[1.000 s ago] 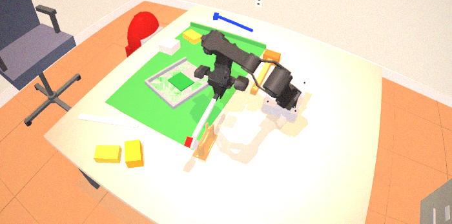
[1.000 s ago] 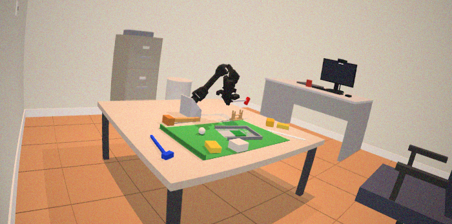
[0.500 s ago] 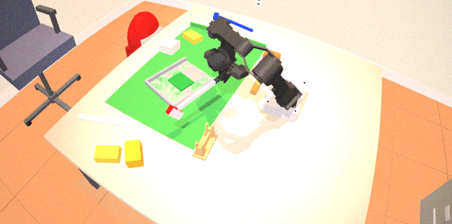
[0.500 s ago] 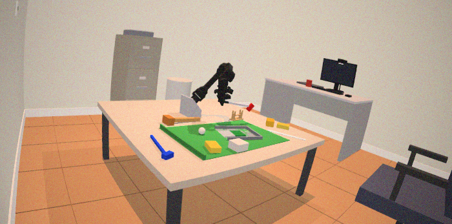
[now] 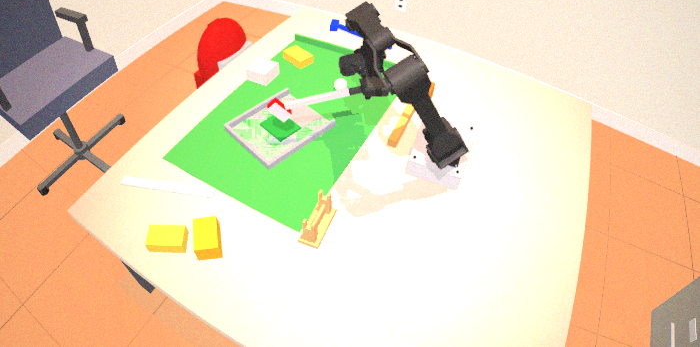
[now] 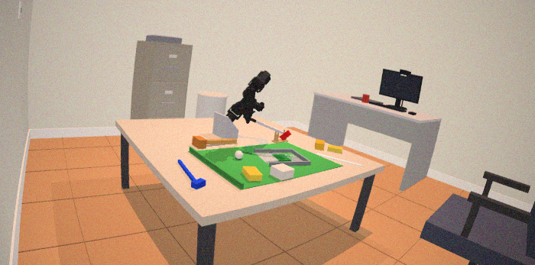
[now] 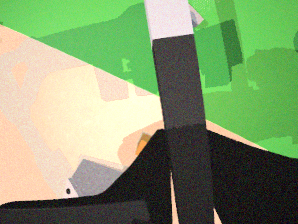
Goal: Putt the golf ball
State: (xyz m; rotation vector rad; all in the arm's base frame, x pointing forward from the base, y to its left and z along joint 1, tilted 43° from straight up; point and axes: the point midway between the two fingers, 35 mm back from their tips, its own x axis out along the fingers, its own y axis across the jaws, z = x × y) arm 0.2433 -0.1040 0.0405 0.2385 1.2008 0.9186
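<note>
The red putter is 100 mm ahead of my gripper tip and 60 mm to the left of it. From my gripper tip the other things lie so: tan rack: 330 mm to the left, 110 mm below, 10 mm behind; white golf ball: 170 mm to the right, 140 mm ahead, 120 mm below; white block: 410 mm ahead, 140 mm to the right, 120 mm below.
</note>
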